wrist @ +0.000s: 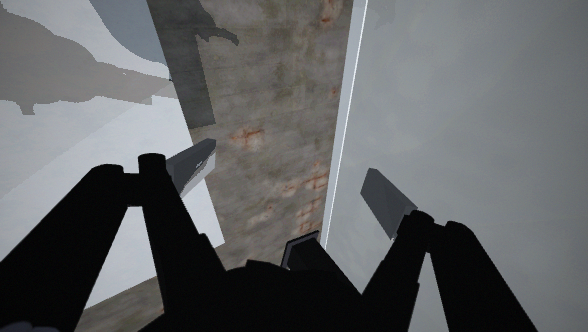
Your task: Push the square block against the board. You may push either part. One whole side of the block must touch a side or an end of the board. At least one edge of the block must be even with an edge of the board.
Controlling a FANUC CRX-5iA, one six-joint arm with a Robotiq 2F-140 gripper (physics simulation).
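Places are measured from the arm's base along level axes (x ahead, y left, z up), in millimetres.
Where they show: gripper, fingertip midpoint: (291,167).
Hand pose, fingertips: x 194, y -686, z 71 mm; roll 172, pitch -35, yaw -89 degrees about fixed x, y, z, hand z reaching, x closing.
After its pixels a point has its place.
My gripper (291,167) {y -686, x 194, z 71 mm} is open, with its two grey finger pads wide apart and nothing between them. Its left pad is in front of the edge of a pale surface and the brown floor, and its right pad is in front of the grey wall. The square block and the board do not show in the wrist view.
A flat pale surface (150,135) {y -580, x 127, z -175 mm} with dark shadows across it fills the left side. A mottled brown floor (280,100) runs down the middle to a light skirting strip (346,100) and a grey wall (475,100). A dark object (306,251) shows at the bottom, partly hidden by the gripper body.
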